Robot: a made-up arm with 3 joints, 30 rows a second.
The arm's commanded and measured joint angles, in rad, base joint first. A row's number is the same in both.
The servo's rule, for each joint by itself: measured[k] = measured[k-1] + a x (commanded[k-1-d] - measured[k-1]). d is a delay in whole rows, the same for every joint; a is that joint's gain. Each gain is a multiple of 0.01, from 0.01 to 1. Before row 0 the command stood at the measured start. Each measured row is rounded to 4 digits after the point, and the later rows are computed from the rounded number. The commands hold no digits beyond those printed.
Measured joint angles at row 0:
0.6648 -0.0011 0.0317
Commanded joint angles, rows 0 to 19:
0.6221 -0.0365 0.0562
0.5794 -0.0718 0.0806
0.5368 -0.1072 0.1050
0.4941 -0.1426 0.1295
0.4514 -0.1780 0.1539
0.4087 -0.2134 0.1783
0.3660 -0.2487 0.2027
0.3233 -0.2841 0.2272
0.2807 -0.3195 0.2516
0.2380 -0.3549 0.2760
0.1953 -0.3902 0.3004
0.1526 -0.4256 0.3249
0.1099 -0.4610 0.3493
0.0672 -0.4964 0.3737
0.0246 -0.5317 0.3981
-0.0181 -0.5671 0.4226
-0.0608 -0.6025 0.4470
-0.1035 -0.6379 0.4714
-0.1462 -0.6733 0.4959
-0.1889 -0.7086 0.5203
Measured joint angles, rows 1 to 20:
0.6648 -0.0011 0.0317
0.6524 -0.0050 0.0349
0.6312 -0.0123 0.0408
0.6038 -0.0227 0.0491
0.5720 -0.0359 0.0596
0.5370 -0.0515 0.0719
0.4998 -0.0693 0.0857
0.4610 -0.0890 0.1009
0.4211 -0.1105 0.1173
0.3804 -0.1335 0.1348
0.3391 -0.1579 0.1532
0.2974 -0.1835 0.1723
0.2554 -0.2101 0.1921
0.2132 -0.2377 0.2125
0.1709 -0.2662 0.2335
0.1285 -0.2954 0.2549
0.0860 -0.3253 0.2767
0.0434 -0.3558 0.2988
0.0008 -0.3868 0.3212
-0.0418 -0.4183 0.3439
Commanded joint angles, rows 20 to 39:
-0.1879 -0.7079 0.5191
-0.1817 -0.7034 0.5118
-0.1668 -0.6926 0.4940
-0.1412 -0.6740 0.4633
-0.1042 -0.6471 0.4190
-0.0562 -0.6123 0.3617
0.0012 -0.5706 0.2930
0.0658 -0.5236 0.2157
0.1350 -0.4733 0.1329
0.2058 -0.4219 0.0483
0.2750 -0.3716 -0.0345
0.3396 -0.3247 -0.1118
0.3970 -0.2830 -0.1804
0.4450 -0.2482 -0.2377
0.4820 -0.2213 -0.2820
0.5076 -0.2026 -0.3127
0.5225 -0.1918 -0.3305
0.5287 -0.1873 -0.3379
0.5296 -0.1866 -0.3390
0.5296 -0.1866 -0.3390
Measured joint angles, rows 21 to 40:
-0.0845 -0.4502 0.3668
-0.1145 -0.4785 0.3866
-0.1340 -0.5032 0.4029
-0.1435 -0.5240 0.4147
-0.1428 -0.5405 0.4210
-0.1316 -0.5522 0.4207
-0.1097 -0.5588 0.4130
-0.0775 -0.5601 0.3974
-0.0359 -0.5561 0.3738
0.0137 -0.5470 0.3425
0.0694 -0.5332 0.3043
0.1290 -0.5154 0.2603
0.1901 -0.4944 0.2119
0.2501 -0.4711 0.1609
0.3066 -0.4466 0.1091
0.3575 -0.4218 0.0583
0.4010 -0.3977 0.0101
0.4362 -0.3751 -0.0342
0.4630 -0.3544 -0.0737
0.4823 -0.3359 -0.1082

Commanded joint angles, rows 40 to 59:
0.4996 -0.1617 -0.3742
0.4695 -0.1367 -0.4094
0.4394 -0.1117 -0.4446
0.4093 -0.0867 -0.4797
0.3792 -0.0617 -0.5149
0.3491 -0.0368 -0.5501
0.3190 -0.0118 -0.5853
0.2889 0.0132 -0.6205
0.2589 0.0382 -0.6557
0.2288 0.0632 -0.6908
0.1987 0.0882 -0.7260
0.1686 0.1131 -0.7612
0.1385 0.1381 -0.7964
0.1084 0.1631 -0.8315
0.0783 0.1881 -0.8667
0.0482 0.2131 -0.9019
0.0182 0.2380 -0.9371
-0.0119 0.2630 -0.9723
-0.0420 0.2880 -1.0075
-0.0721 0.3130 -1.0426
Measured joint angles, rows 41 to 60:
0.4960 -0.3195 -0.1382
0.4970 -0.3021 -0.1689
0.4890 -0.2839 -0.2002
0.4746 -0.2650 -0.2320
0.4557 -0.2454 -0.2642
0.4335 -0.2252 -0.2968
0.4090 -0.2045 -0.3297
0.3829 -0.1833 -0.3629
0.3556 -0.1617 -0.3964
0.3276 -0.1397 -0.4301
0.2989 -0.1174 -0.4640
0.2698 -0.0948 -0.4981
0.2405 -0.0719 -0.5323
0.2109 -0.0488 -0.5666
0.1812 -0.0255 -0.6010
0.1514 -0.0020 -0.6355
0.1215 0.0217 -0.6701
0.0915 0.0455 -0.7048
0.0615 0.0694 -0.7396
0.0315 0.0934 -0.7744

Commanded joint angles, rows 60 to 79:
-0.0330 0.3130 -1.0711
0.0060 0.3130 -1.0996
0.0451 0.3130 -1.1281
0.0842 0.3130 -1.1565
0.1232 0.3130 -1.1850
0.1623 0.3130 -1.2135
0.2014 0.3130 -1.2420
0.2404 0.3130 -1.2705
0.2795 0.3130 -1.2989
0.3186 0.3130 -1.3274
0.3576 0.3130 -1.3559
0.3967 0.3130 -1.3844
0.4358 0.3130 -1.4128
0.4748 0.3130 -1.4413
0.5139 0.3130 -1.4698
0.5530 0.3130 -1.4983
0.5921 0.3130 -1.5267
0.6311 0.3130 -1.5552
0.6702 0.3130 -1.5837
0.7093 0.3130 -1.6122
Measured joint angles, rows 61 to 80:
0.0015 0.1176 -0.8093
-0.0085 0.1391 -0.8433
-0.0043 0.1582 -0.8766
0.0100 0.1752 -0.9093
0.0315 0.1904 -0.9414
0.0581 0.2039 -0.9731
0.0883 0.2159 -1.0044
0.1211 0.2266 -1.0353
0.1557 0.2361 -1.0659
0.1916 0.2446 -1.0962
0.2284 0.2521 -1.1263
0.2659 0.2588 -1.1561
0.3038 0.2648 -1.1858
0.3421 0.2701 -1.2153
0.3806 0.2748 -1.2447
0.4193 0.2790 -1.2740
0.4581 0.2827 -1.3032
0.4970 0.2860 -1.3323
0.5359 0.2890 -1.3613
0.5748 0.2916 -1.3902

